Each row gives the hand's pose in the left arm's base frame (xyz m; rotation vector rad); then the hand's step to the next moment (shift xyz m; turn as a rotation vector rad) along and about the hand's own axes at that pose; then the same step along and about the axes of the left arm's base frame.
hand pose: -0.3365 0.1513 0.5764 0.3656 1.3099 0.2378
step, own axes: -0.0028 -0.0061 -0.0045 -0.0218 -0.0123 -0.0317
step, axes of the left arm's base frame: -0.0053 -0.0061 -0.0008 -0.0365 -0.0154 0.0079
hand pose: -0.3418 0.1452 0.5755 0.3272 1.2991 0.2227
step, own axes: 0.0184 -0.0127 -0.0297 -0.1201 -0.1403 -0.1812
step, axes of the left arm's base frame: -0.0242 -0.0022 -0.0281 -0.2090 -0.1517 0.0160
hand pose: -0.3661 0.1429 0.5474 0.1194 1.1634 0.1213
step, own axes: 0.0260 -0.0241 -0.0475 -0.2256 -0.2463 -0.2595
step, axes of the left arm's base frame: -0.0327 -0.0182 -0.0459 -0.3187 -0.2705 0.0645
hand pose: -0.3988 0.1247 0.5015 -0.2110 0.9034 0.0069
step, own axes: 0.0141 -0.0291 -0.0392 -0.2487 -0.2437 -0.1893
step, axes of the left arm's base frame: -0.0190 -0.0369 -0.0293 -0.2786 -0.2531 0.1241
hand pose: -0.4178 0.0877 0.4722 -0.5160 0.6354 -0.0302
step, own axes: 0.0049 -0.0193 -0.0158 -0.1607 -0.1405 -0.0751
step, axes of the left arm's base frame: -0.0026 -0.0249 -0.0045 -0.1551 -0.1274 0.1045
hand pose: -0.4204 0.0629 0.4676 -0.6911 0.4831 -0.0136
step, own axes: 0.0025 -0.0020 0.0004 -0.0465 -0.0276 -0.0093
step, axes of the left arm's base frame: 0.0027 -0.0017 0.0004 -0.0414 -0.0192 0.0305
